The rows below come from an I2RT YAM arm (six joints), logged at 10 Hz.
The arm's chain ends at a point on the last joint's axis. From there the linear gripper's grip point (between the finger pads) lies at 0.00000 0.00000 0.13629 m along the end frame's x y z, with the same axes.
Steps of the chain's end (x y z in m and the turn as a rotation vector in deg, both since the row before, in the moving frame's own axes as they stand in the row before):
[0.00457, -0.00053, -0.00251, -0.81, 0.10, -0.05]
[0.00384, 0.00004, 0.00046, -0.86, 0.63, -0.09]
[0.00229, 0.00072, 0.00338, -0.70, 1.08, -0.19]
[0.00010, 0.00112, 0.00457, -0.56, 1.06, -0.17]
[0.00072, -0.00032, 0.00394, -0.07, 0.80, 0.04]
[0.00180, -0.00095, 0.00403, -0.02, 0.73, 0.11]
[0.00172, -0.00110, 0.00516, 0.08, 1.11, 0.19]
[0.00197, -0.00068, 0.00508, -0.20, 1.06, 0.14]
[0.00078, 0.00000, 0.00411, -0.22, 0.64, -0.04]
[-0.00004, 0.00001, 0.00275, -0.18, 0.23, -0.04]
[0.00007, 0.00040, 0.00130, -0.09, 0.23, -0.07]
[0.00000, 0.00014, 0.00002, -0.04, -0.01, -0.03]
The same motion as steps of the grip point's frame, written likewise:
[0.00481, 0.00140, -0.00252, -0.81, 0.10, -0.05]
[0.00534, 0.00208, 0.00044, -0.86, 0.63, -0.09]
[0.00486, 0.00238, 0.00335, -0.70, 1.08, -0.19]
[0.00262, 0.00245, 0.00454, -0.56, 1.06, -0.17]
[0.00262, -0.00015, 0.00393, -0.07, 0.80, 0.04]
[0.00354, -0.00090, 0.00402, -0.02, 0.73, 0.11]
[0.00436, -0.00129, 0.00513, 0.08, 1.11, 0.19]
[0.00449, -0.00020, 0.00506, -0.20, 1.06, 0.14]
[0.00230, 0.00052, 0.00410, -0.22, 0.64, -0.04]
[0.00051, 0.00044, 0.00275, -0.18, 0.23, -0.04]
[0.00062, 0.00061, 0.00130, -0.09, 0.23, -0.07]
[-0.00002, 0.00024, 0.00002, -0.04, -0.01, -0.03]

